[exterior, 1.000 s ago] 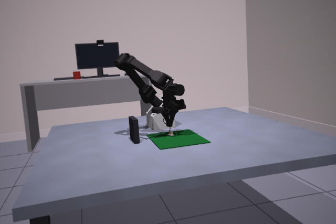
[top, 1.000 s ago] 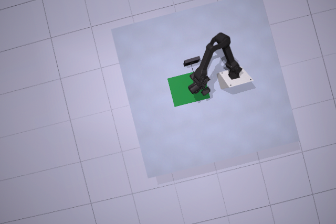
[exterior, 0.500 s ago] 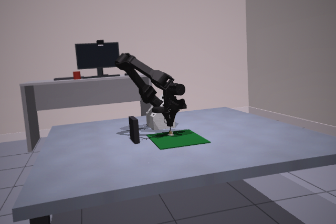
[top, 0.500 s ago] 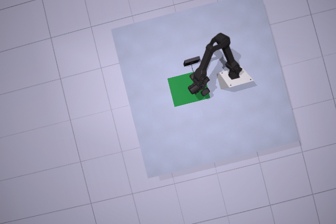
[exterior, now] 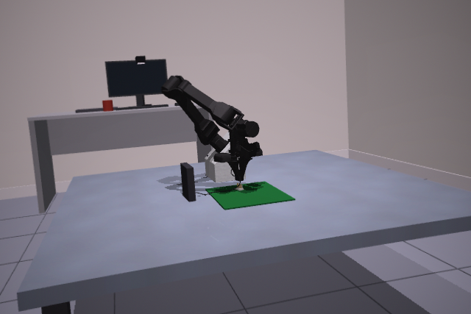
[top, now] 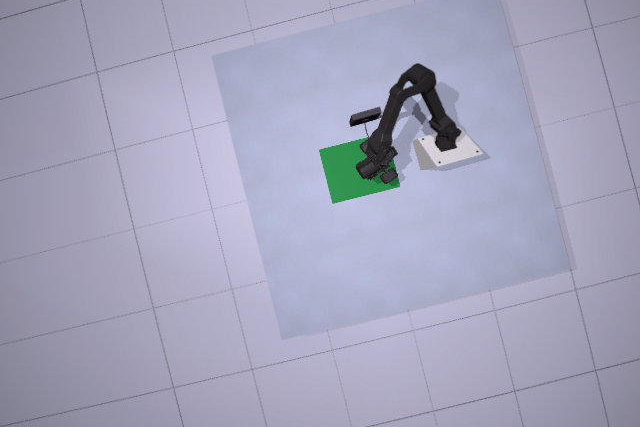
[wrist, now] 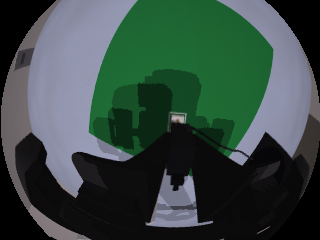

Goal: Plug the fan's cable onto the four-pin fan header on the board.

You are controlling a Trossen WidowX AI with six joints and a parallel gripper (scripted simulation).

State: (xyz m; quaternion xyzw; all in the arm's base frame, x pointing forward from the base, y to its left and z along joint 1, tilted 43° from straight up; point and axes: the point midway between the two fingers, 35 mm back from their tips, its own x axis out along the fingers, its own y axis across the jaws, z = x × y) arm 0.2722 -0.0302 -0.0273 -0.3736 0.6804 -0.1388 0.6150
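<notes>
Now: gripper tip 5 cm above the four-pin header and 1 cm past it. Round my gripper tip: black fan plug (1 cm behind, 1 cm above); black fan (19 cm to the right, 1 cm above); green board (6 cm below, 6 cm ahead).
</notes>
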